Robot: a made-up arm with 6 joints.
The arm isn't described. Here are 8 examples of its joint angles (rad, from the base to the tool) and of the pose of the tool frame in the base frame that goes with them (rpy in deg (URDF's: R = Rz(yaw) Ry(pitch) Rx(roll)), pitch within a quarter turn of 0, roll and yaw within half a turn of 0; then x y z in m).
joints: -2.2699 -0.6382 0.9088 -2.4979 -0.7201 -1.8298
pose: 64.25 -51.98 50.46 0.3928 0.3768 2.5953
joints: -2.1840 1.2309 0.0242 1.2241 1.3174 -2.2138
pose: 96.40 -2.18 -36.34 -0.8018 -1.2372 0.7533
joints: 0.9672 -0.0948 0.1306 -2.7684 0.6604 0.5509
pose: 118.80 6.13 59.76 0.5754 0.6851 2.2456
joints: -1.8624 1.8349 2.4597 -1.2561 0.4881 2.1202
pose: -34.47 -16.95 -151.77 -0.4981 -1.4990 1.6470
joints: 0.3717 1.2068 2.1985 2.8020 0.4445 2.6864
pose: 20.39 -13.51 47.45 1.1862 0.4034 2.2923
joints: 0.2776 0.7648 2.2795 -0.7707 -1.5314 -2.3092
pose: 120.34 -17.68 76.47 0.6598 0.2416 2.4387
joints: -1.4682 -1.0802 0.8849 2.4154 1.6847 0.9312
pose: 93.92 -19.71 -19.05 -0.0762 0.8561 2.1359
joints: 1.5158 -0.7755 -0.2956 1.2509 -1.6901 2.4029
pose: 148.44 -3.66 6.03 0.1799 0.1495 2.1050
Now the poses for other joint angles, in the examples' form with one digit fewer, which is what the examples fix.
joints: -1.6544 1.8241 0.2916 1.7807 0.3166 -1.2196
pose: 119.1 66.8 71.8 -0.125 -1.218 0.089
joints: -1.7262 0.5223 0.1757 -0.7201 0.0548 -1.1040
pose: 97.6 9.0 -78.0 -0.277 -1.447 1.691
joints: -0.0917 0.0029 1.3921 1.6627 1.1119 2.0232
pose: 54.5 -18.5 99.5 0.170 0.024 2.784
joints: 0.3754 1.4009 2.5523 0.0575 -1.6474 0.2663
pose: -33.9 51.5 9.4 1.166 0.421 1.977
